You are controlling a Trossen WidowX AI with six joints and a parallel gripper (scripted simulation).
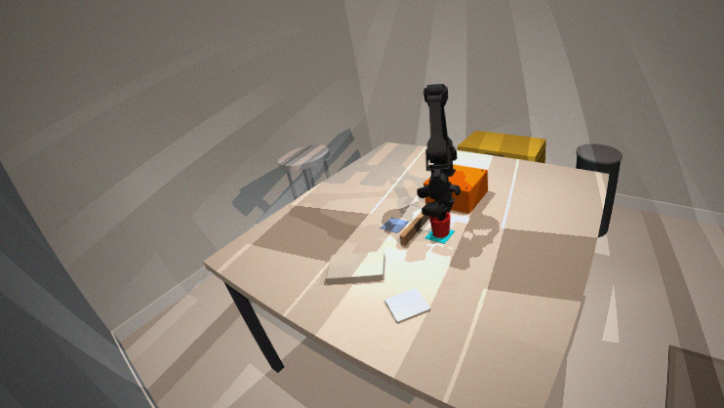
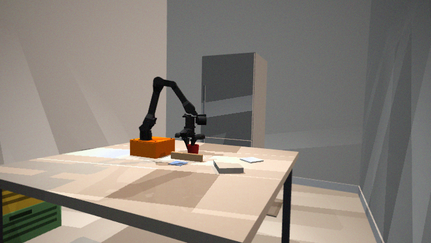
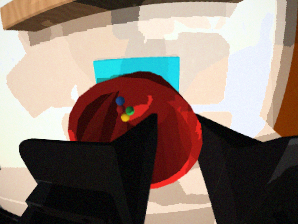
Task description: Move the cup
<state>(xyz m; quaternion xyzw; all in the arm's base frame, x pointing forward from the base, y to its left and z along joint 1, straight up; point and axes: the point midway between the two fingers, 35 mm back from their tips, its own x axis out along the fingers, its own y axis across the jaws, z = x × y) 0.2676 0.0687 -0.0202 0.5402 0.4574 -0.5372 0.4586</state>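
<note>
The red cup lies 30 mm ahead of my gripper tip and 10 mm to the right of it. Also, from my gripper tip: wooden bar (20 mm ahead, 100 mm to the right, 30 mm below); cyan pad (30 mm ahead, 10 mm to the right, 50 mm below); blue pad (10 mm ahead, 200 mm to the right, 50 mm below).
</note>
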